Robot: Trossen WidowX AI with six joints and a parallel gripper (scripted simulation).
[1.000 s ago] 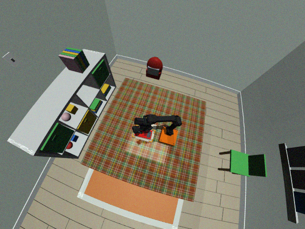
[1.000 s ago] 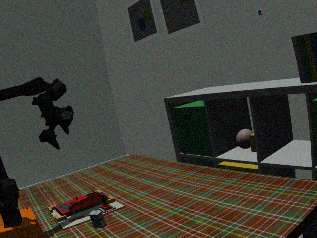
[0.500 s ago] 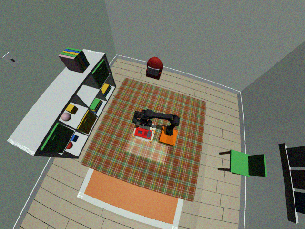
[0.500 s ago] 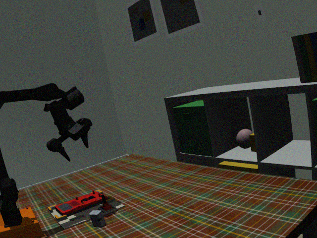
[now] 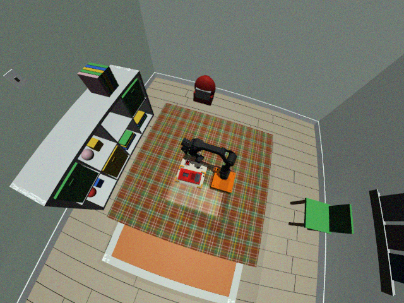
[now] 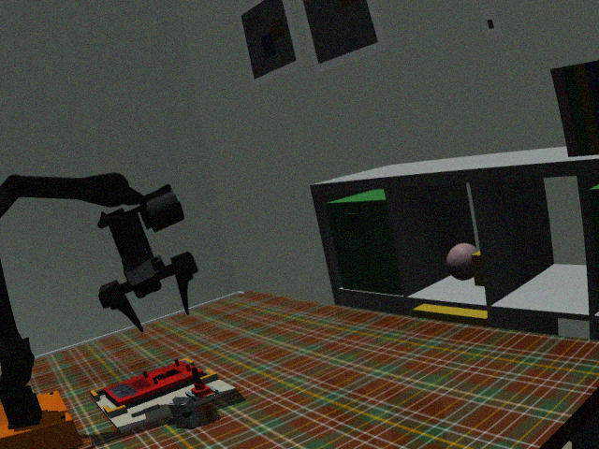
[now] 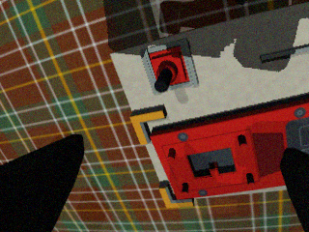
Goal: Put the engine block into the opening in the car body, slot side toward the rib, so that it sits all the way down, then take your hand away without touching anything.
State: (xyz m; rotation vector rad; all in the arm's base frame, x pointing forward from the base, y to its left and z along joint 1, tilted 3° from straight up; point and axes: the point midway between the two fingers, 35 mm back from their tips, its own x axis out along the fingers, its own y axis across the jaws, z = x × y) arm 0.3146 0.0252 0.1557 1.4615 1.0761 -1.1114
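Right now the grey engine block is 3 cm behind my gripper tip, 10 cm to the right of it and 14 cm below it. Round my gripper tip: grey base plate (5 cm behind, 9 cm to the left, 15 cm below).
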